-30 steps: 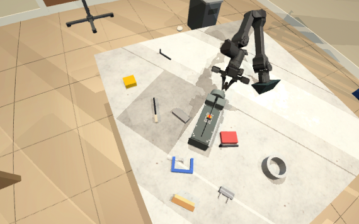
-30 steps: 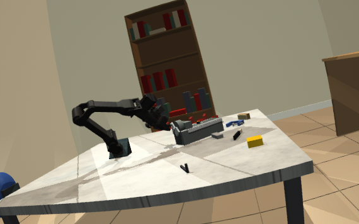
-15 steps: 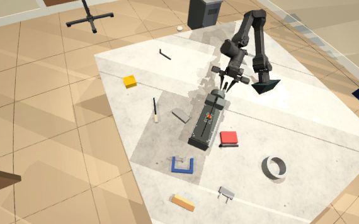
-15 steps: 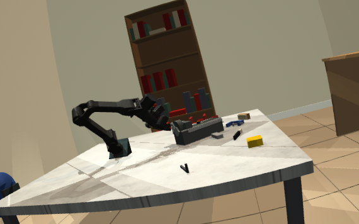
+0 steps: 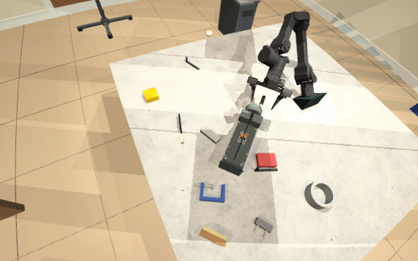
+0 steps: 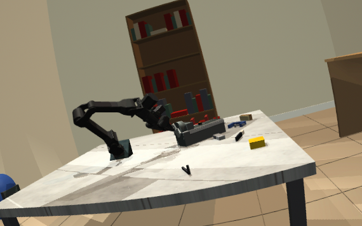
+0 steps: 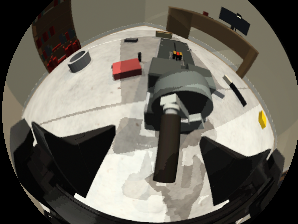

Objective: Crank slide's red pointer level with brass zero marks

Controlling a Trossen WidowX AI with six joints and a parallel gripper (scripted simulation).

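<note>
Right now the crank handle is 20 mm above my gripper tip, 10 mm to the right of it and 10 mm behind it. From my gripper tip the other things lie so: grey block: 230 mm ahead, 80 mm below, 30 mm to the right; red pointer: 150 mm ahead, 70 mm to the left, 10 mm below; red block: 190 mm to the left, 100 mm ahead, 80 mm below.
</note>
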